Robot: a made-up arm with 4 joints.
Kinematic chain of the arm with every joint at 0, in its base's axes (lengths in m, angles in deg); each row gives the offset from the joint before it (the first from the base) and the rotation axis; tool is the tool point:
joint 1: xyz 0 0 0.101 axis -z
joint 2: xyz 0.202 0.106 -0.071 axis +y
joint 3: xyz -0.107 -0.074 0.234 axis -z
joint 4: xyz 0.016 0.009 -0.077 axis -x
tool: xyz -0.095 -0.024 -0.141
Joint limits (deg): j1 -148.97..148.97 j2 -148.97..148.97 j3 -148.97..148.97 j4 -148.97..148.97
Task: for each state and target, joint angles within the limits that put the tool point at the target. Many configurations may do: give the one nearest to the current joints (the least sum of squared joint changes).
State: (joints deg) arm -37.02 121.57 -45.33 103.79
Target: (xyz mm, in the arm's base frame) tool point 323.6 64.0 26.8
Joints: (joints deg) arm -28.81 113.57 -58.75 58.72
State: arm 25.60 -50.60 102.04 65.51
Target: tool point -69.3 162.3 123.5
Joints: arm -13.05 -28.12 127.68 94.59
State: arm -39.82 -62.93 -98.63 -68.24
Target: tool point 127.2 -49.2 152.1
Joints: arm -55.55 -7.88 -137.09 -94.58
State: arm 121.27 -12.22 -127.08 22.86
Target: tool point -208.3 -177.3 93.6
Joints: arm 145.46 26.91 -122.49 51.70
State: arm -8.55 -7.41 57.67 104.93
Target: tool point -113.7 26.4 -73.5
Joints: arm -10.03 -56.95 63.32 99.04
